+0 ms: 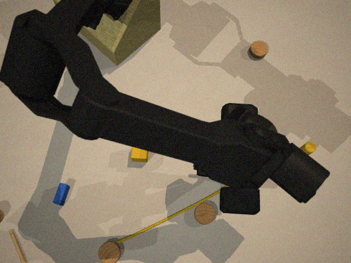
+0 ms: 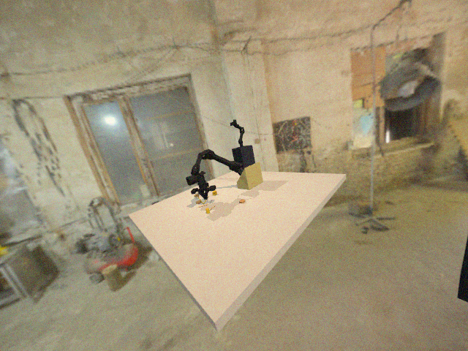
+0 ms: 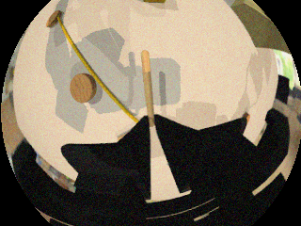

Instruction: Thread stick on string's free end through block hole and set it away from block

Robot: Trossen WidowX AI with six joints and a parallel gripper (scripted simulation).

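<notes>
The yellow block lies 14 cm behind my gripper tip, 12 cm to the right of it and 2 cm below it. From my gripper tip the other things lie so: yellow cylinder (16 cm to the left, 7 cm ahead, 2 cm below); then thin wooden stick (1 cm to the right, 1 cm behind); then round wooden button (27 cm to the right, 3 cm below, 2 cm behind).
</notes>
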